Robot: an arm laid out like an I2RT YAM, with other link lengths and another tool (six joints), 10 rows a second.
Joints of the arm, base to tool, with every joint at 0 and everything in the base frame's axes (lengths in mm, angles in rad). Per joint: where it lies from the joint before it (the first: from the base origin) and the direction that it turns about. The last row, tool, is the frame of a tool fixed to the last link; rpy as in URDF.
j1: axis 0 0 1 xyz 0 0 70.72
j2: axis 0 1 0 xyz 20.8 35.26 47.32
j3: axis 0 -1 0 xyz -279.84 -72.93 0
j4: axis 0 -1 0 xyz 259.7 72.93 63.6
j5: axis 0 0 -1 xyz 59.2 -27.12 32.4
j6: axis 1 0 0 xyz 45.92 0 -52.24
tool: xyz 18 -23 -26 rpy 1.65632 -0.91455 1.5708
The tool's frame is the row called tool.
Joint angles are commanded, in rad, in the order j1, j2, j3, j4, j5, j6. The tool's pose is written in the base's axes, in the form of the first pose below.
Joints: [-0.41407 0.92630 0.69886 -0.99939 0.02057 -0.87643]
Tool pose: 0.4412 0.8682 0.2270 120.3; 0.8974 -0.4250 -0.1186 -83.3; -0.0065 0.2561 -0.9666 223.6; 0 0 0 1
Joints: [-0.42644 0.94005 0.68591 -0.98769 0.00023 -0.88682]
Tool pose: 0.4374 0.8718 0.2204 121.4; 0.8992 -0.4265 -0.0978 -84.3; 0.0087 0.2409 -0.9705 217.8; 0 0 0 1
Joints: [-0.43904 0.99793 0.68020 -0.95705 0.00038 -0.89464]
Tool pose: 0.4423 0.8766 0.1897 128.3; 0.8968 -0.4336 -0.0876 -89.6; 0.0054 0.2089 -0.9779 209.4; 0 0 0 1
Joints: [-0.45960 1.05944 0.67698 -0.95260 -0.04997 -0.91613]
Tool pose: 0.4312 0.8887 0.1559 133.7; 0.9010 -0.4333 -0.0218 -92.1; 0.0482 0.1498 -0.9875 198.8; 0 0 0 1
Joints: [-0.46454 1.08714 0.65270 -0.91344 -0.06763 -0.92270]
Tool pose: 0.4265 0.8916 0.1519 136.7; 0.9022 -0.4313 -0.0016 -93.2; 0.0641 0.1377 -0.9884 188.2; 0 0 0 1
